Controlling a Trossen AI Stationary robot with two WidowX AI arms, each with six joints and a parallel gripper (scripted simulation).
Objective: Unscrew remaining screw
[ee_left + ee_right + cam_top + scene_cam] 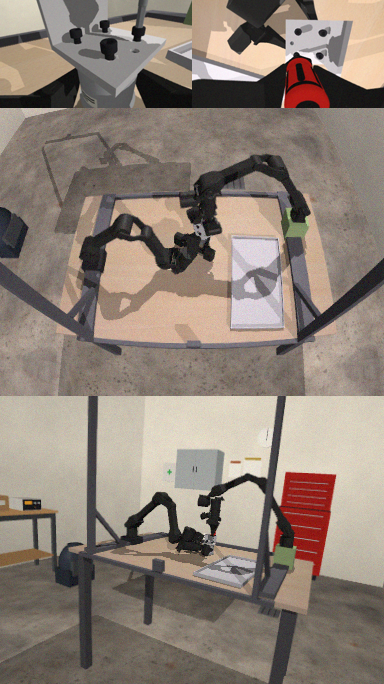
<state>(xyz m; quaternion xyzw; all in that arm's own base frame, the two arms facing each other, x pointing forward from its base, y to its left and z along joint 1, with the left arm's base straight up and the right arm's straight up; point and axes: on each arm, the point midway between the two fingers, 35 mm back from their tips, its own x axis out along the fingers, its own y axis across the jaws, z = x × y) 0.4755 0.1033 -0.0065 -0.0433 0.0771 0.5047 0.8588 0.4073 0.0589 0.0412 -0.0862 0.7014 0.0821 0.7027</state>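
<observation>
The red screwdriver is 30 mm below my right hand. From my right hand the other things lie so: dark frame rail 280 mm ahead, 140 mm below; joint module 120 mm below, 20 mm to the left, 10 mm ahead; l-shaped bracket 80 mm below, 20 mm to the left, 20 mm ahead.
The joint module is 20 mm ahead of my left hand, 20 mm to the right of it and 10 mm below it. The rest, counted from my left hand: red screwdriver (10 mm ahead, 40 mm to the right, 90 mm above); then dark frame rail (280 mm ahead, 30 mm to the right, 30 mm below); then l-shaped bracket (20 mm ahead, 20 mm to the right, 40 mm above).
</observation>
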